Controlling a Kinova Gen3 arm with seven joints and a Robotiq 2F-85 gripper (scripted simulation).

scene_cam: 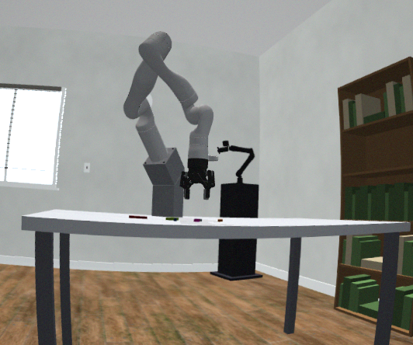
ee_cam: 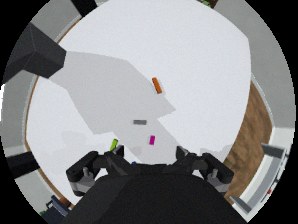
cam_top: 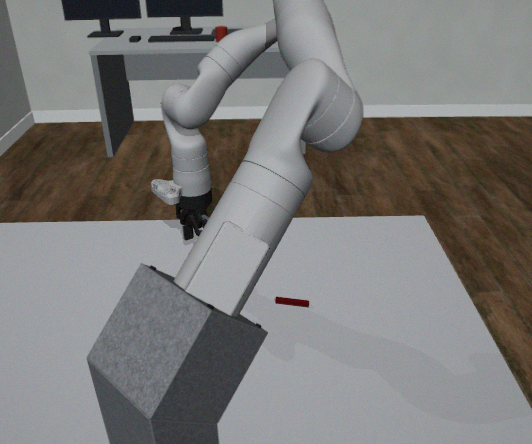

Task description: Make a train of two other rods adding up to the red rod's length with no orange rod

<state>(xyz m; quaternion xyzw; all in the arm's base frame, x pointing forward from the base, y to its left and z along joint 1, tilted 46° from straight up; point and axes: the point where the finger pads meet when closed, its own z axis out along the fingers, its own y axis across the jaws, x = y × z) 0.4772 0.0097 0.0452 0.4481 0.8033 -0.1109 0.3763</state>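
My gripper is now 10 mm short of the magenta rod and 80 mm above it. Also, from my hand: grey rod 40 mm behind, 30 mm to the left, 80 mm below; lime rod 80 mm behind, 60 mm to the right, 80 mm below; blue rod 10 mm behind, 80 mm to the right, 80 mm below.
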